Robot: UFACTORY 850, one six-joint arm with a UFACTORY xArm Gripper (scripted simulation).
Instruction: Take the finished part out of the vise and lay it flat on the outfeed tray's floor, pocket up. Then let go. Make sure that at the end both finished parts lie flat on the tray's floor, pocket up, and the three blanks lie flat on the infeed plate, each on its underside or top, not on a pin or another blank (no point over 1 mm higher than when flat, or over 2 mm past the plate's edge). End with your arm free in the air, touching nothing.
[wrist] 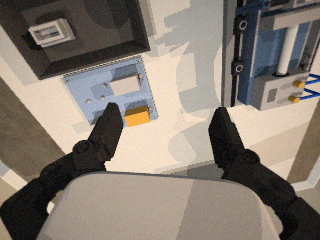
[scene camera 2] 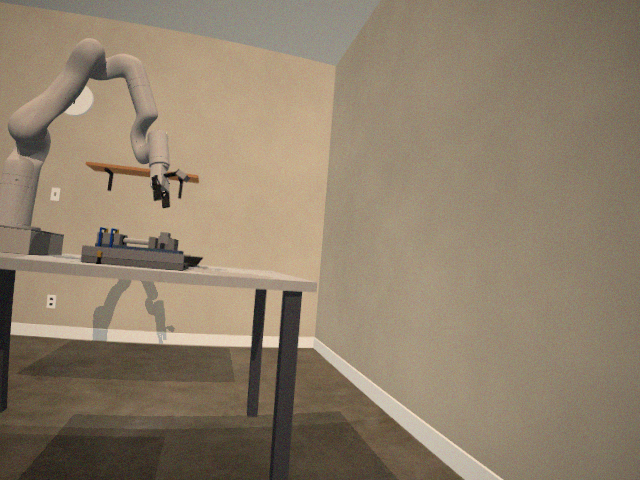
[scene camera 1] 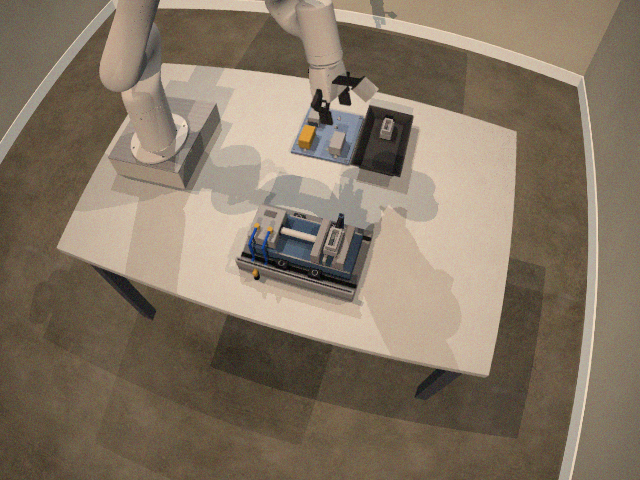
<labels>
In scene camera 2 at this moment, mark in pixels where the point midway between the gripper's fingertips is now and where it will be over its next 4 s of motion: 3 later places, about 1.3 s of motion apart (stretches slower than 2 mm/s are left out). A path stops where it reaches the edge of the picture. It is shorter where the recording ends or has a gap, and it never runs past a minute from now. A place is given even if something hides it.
My gripper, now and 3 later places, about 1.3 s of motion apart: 162, 203; 168, 208; 167, 212; 165, 228
</labels>
